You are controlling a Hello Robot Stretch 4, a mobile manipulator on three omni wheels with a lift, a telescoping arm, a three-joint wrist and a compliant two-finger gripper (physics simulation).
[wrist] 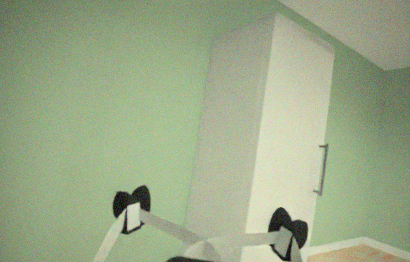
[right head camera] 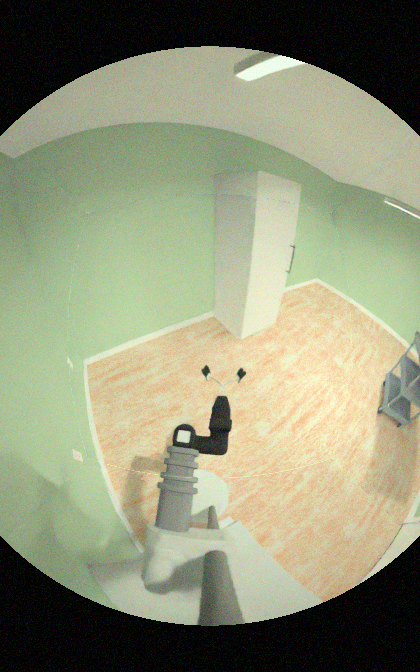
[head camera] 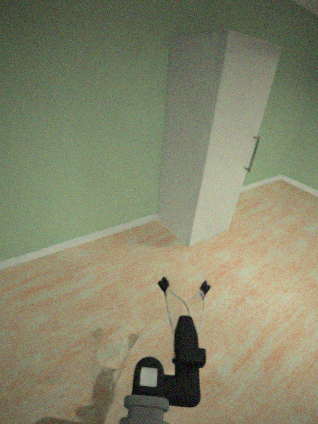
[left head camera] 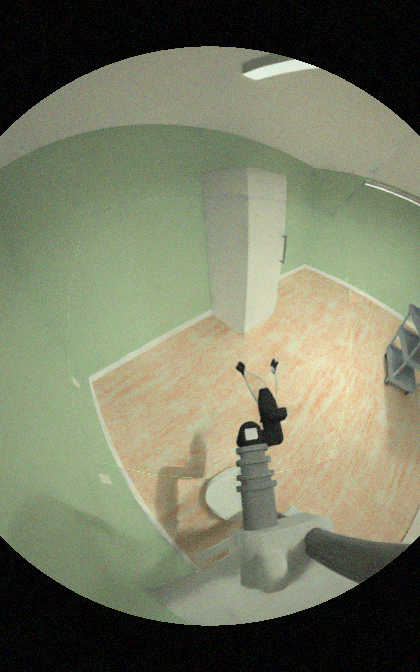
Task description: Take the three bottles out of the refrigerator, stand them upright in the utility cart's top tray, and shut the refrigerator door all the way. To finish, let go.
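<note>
The tall white refrigerator [head camera: 225, 135] [left head camera: 262, 250] [right head camera: 270, 255] [wrist: 285, 125] stands against the green wall with its door shut. Its grey bar handle [head camera: 254, 154] [left head camera: 284, 249] [right head camera: 291, 259] [wrist: 324, 170] is at the door's right edge. My gripper [head camera: 184, 286] [left head camera: 257, 366] [right head camera: 223, 373] [wrist: 209, 212] is open and empty, in front of the refrigerator and apart from it. The grey utility cart [left head camera: 394, 374] [right head camera: 392, 406] shows in part at the right edge of both side head views; its top tray cannot be made out. The bottles do not show in any view.
A white round object [left head camera: 223, 495] [right head camera: 212, 492] is on the floor beside my arm. The green walls with white skirting meet in a corner to the right of the refrigerator. A pale surface [right head camera: 395, 550] shows at the lower right edge of the right head view.
</note>
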